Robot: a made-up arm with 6 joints.
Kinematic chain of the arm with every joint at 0, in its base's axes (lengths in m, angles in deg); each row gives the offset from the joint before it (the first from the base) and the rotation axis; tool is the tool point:
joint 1: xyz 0 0 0.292 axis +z
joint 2: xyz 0 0 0 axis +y
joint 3: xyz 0 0 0.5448 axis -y
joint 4: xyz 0 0 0 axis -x
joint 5: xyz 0.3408 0 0 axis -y
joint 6: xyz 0 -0.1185 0 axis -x
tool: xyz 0 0 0
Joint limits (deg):
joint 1: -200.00..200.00
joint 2: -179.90..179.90
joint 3: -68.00..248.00
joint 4: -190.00..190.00
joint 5: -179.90..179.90
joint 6: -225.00..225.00
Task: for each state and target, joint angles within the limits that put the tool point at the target. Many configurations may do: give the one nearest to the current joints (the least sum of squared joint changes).
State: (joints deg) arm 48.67 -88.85 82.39 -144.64 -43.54 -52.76
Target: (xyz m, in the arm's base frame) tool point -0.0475 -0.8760 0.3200
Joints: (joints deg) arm 92.88 -98.05 77.02 -140.57 -43.54 -52.76
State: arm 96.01 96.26 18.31 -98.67 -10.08 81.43
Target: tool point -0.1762 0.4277 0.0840
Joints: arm 109.65 74.39 -6.77 -100.77 -10.08 81.43
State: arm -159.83 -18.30 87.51 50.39 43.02 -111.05
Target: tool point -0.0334 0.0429 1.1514
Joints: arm -156.23 15.02 108.73 63.58 43.02 -111.05
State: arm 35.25 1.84 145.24 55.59 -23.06 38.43
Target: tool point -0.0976 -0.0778 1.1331
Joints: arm 18.71 8.02 112.70 69.05 -23.06 38.43
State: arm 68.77 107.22 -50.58 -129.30 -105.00 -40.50
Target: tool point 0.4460 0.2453 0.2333
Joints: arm 19.79 57.76 -10.99 -132.36 -105.00 -40.50
